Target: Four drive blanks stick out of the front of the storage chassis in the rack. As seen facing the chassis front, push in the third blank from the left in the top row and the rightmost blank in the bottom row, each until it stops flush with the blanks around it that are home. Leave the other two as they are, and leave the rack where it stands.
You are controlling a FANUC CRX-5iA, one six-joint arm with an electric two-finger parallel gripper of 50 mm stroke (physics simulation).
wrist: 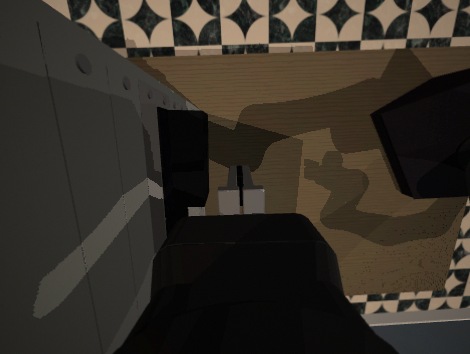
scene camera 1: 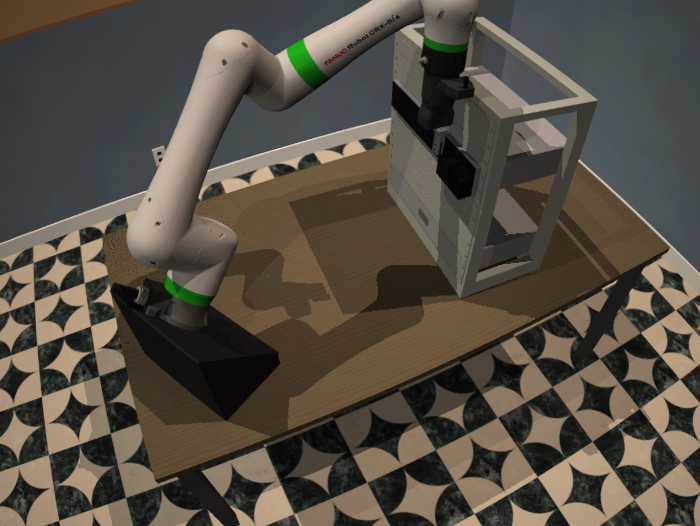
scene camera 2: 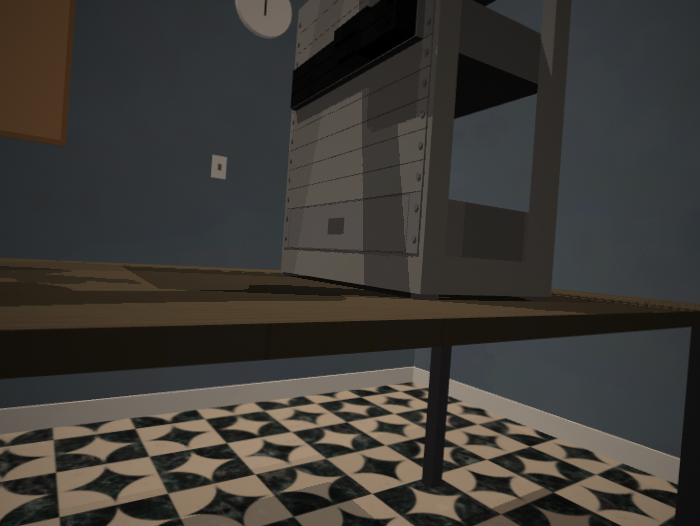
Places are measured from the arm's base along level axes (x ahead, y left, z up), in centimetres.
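Where they show: gripper, fingertip midpoint: (wrist: 239,178) (scene camera 1: 437,152); arm's base, link origin: (scene camera 1: 178,316).
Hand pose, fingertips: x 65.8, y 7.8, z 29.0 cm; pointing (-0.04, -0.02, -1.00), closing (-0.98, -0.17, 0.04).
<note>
Each offset is from my fingertips to the top centre of the thing. "spot": to the spot under its first point. Level surfaces: height alone.
The storage chassis {spot: dx +3.8, dy +28.1, dz -6.8 cm} (scene camera 1: 408,111) (scene camera 2: 312,85) shows as a dark band across the front of the pale rack (scene camera 1: 548,108) (scene camera 2: 436,169) (wrist: 100,150). Black blanks {spot: dx +4.9, dy -1.6, dz -5.3 cm} (scene camera 1: 456,171) (scene camera 2: 376,28) (wrist: 186,150) stick out at the band's right end. They merge in the dark, so I cannot tell single blanks or rows apart. My gripper (scene camera 1: 438,141) (wrist: 239,178) is shut and empty, pointing down in front of the chassis. In the wrist view its fingertips are to the right of the protruding black blanks, with a visible gap. The gripper body hides part of the chassis front.
The rack stands on the wooden table {dz -48.6 cm} (scene camera 1: 350,339) (scene camera 2: 226,313) (wrist: 280,75). The black arm base (scene camera 1: 198,345) (wrist: 430,145) is at the table's other end. Grey panels (scene camera 2: 339,152) cover the rack front above and below the chassis. The open side frame faces scene camera 1.
</note>
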